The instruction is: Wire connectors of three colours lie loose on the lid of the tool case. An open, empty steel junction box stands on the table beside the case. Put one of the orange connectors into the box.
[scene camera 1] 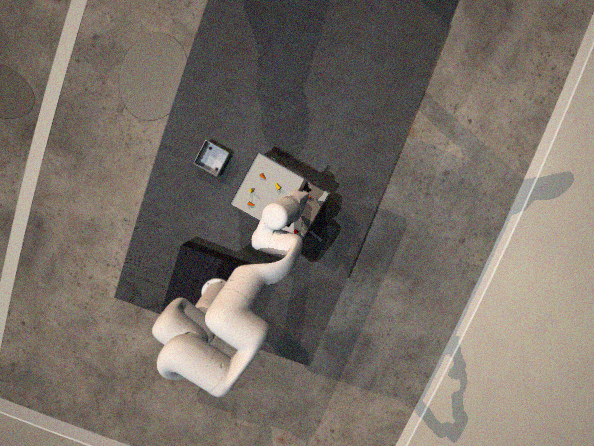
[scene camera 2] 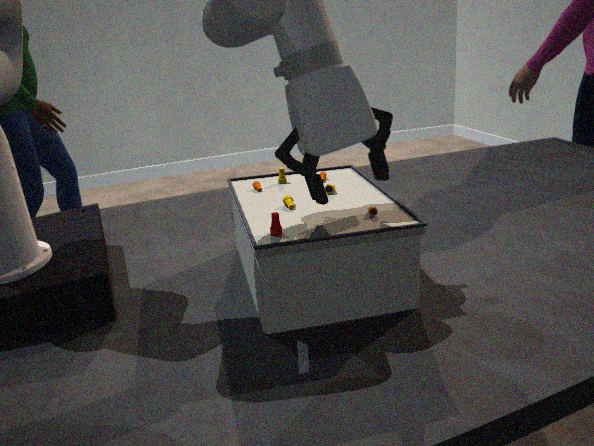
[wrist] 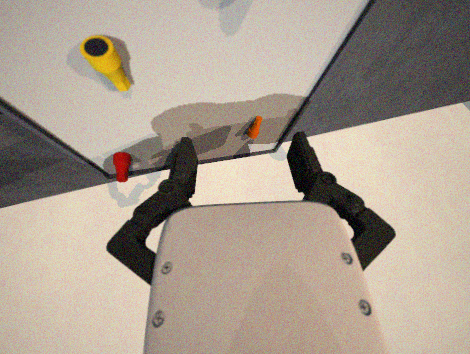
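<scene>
One orange connector lies in shadow near a corner of the pale case lid. A second orange connector and a third orange connector lie farther along the lid. My gripper is open and empty, tilted above the lid; in the wrist view the shaded orange connector shows just beyond and between the fingertips. The open steel junction box stands empty beside the case and does not show in the wrist view.
A red connector stands at another lid corner. Yellow connectors rest on the lid: one lies toward the red one, another stands, and a third lies near the middle.
</scene>
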